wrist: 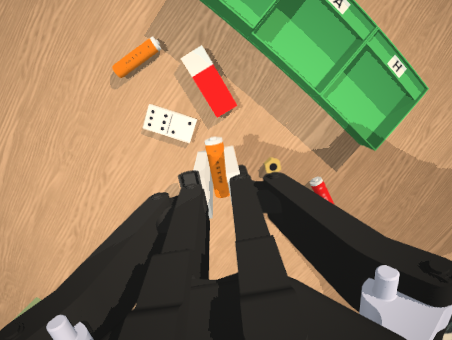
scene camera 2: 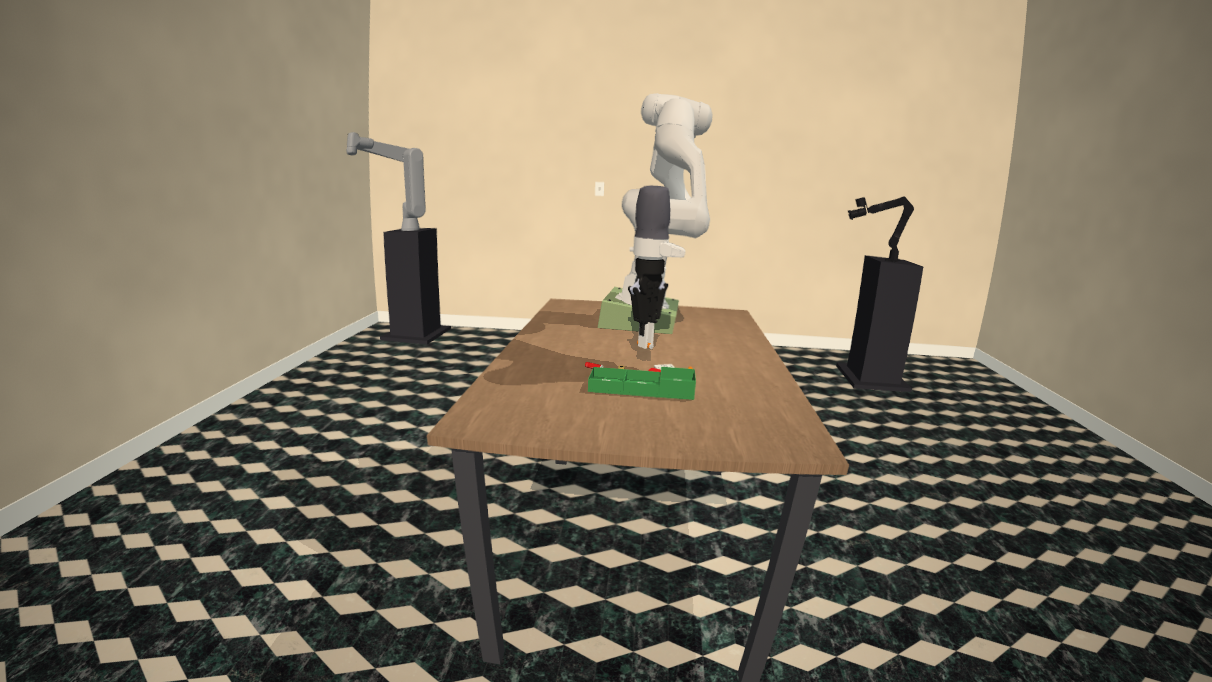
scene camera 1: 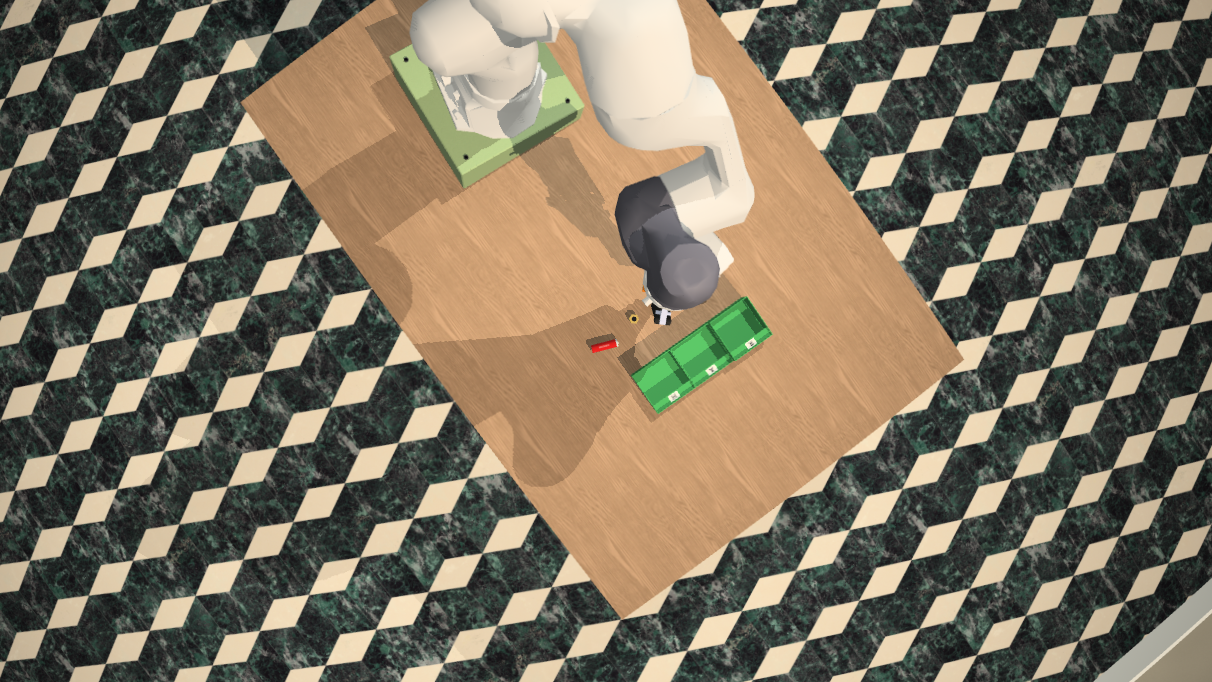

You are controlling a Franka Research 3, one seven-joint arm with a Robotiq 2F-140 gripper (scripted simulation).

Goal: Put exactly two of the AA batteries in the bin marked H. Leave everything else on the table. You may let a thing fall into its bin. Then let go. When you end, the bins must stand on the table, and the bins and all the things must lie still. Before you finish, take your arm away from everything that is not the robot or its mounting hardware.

Labels:
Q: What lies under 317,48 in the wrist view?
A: A green three-part bin.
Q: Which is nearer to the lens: the orange AA battery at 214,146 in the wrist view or the eraser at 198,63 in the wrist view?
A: The orange AA battery.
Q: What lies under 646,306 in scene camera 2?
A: The gripper.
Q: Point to a white domino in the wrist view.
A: At 159,120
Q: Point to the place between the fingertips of the gripper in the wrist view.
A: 218,164

